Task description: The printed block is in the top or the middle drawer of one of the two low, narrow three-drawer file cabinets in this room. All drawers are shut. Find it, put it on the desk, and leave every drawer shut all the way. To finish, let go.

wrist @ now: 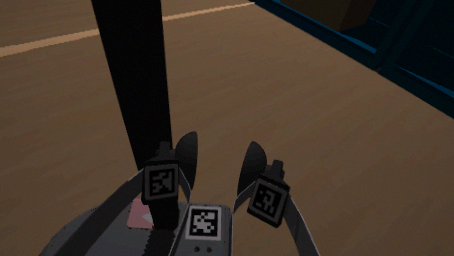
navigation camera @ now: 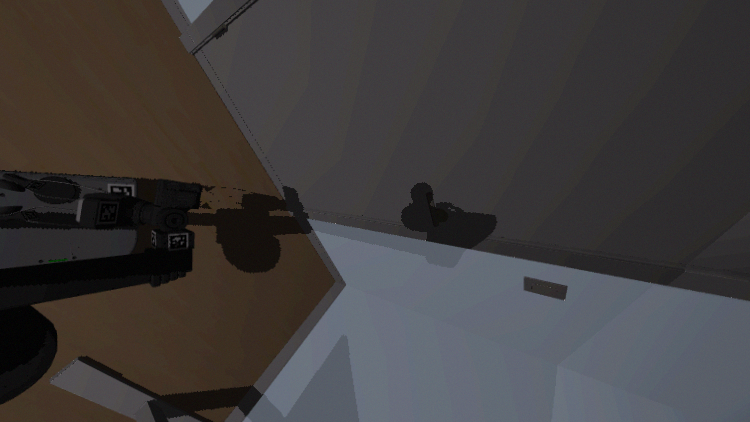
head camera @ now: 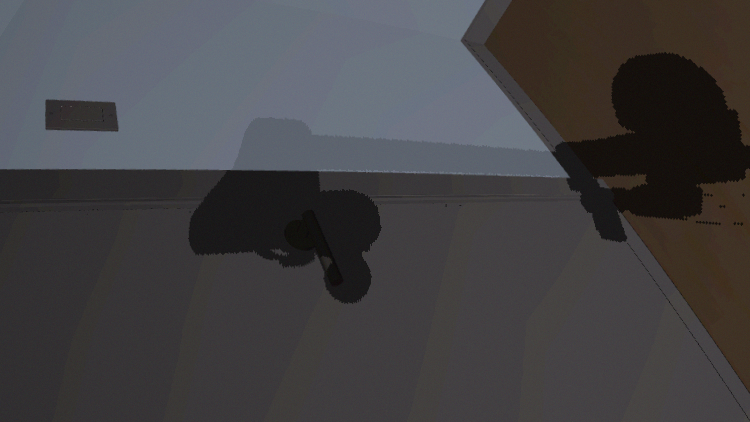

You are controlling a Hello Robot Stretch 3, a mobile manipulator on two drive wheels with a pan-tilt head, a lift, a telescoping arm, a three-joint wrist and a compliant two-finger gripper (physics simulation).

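Frame: origin at the robot's base, x ahead, y left, z up, level; millimetres.
Seen in the pictures: gripper, fingertip midpoint: point(wrist: 221, 155); robot's base at its link origin: point(navigation camera: 56, 189).
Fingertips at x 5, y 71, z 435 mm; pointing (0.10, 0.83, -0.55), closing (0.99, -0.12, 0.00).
Note:
Offsets run from my fingertips to a thing's top centre. "spot": to the spot under its first point.
My gripper point(wrist: 221, 155) is open and empty in the wrist view, its two dark fingertips apart above my own base and the wooden floor. In the navigation camera view my folded arm and wrist show at the left edge, where the fingers are too dark to make out. The printed block, the file cabinets and the desk do not show in the head camera view or the navigation camera view, and I cannot make them out in the wrist view.
A grey door with a dark handle @(spot: dx +10, dy -775, dz +495 mm) point(head camera: 322, 249) point(navigation camera: 432, 209) stands beside a pale wall with a switch plate point(head camera: 81, 115) point(navigation camera: 545, 288). Robot shadows fall on door and floor. Blue shelving point(wrist: 385, 62) with a brown box @(spot: dx +597, dy +1198, dz -281 mm) point(wrist: 332, 12) stands at the wrist view's upper right.

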